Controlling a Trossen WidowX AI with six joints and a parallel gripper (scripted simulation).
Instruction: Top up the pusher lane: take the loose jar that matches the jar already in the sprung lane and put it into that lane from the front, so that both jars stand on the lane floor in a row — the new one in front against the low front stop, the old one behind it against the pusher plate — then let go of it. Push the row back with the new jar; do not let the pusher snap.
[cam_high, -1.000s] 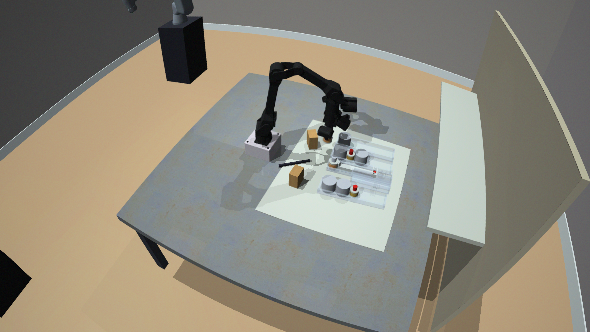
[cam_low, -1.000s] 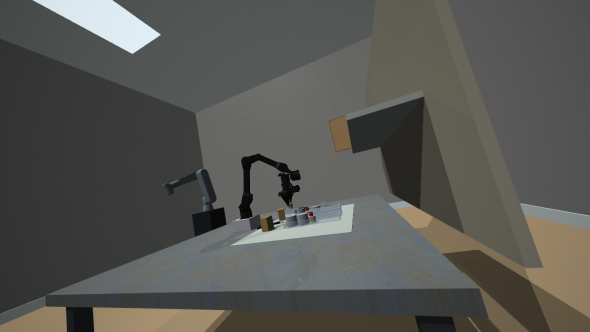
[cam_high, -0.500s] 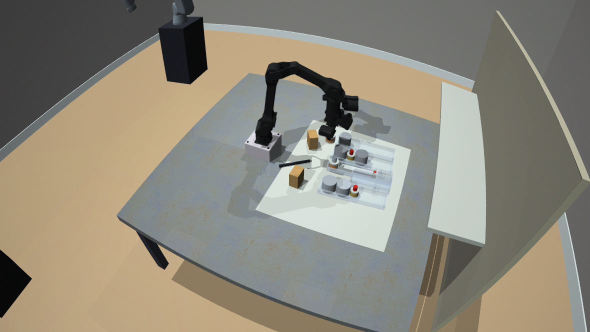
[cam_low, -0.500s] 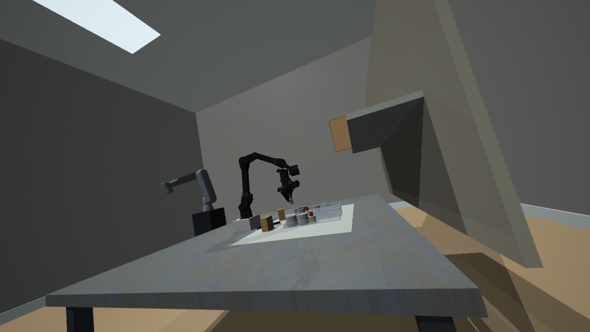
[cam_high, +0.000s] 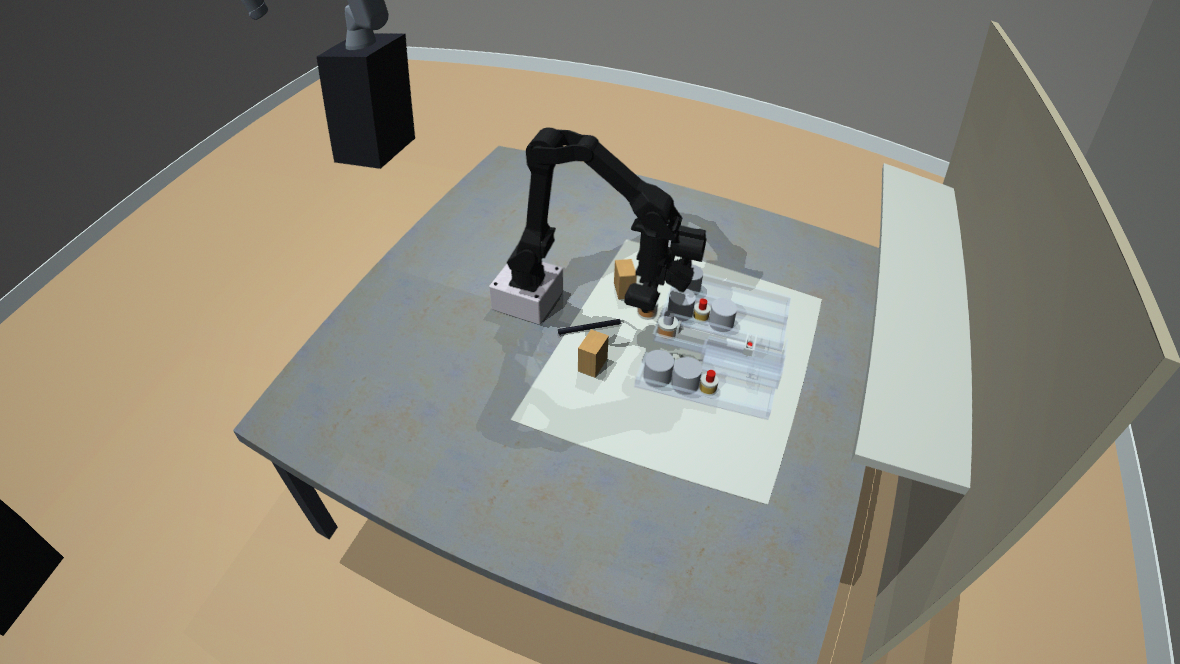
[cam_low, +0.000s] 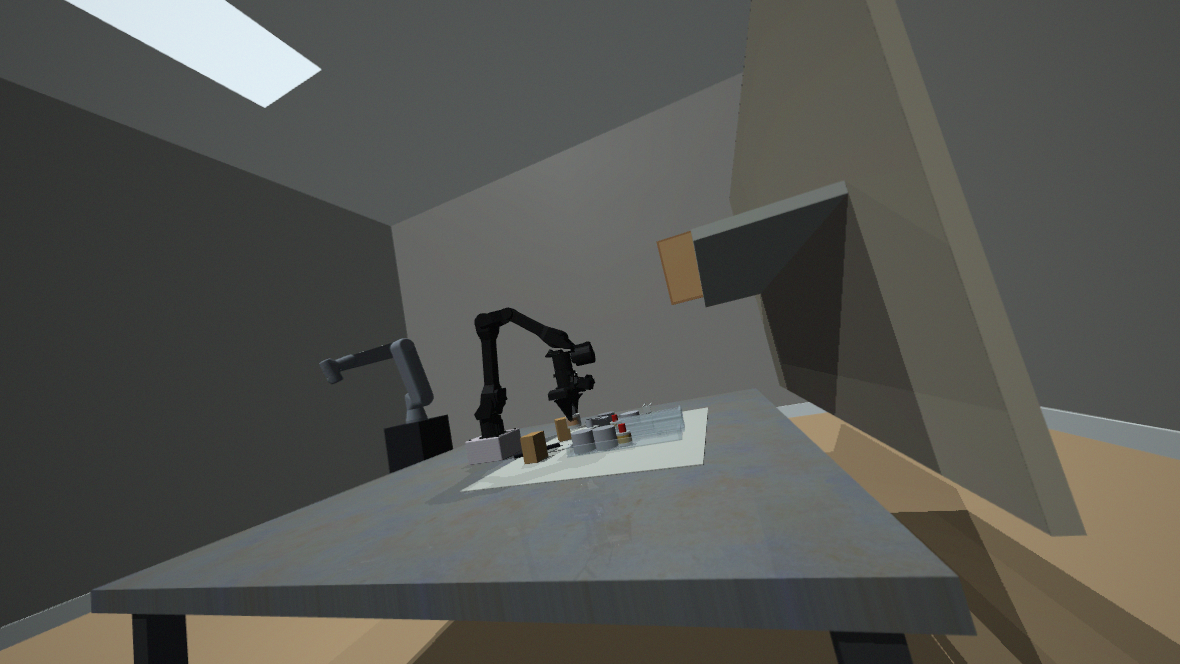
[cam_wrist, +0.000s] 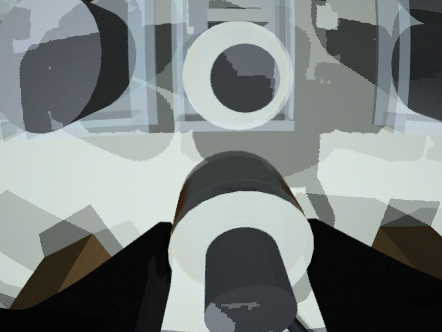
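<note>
Now: gripper tip 120 mm past the black stick, 40 mm to the left of it and 70 mm above it. The rest, counted from my gripper tip: red tip 240 mm ahead, 30 mm to the right; then lane rack 200 mm ahead, 20 mm to the right, 50 mm below.
</note>
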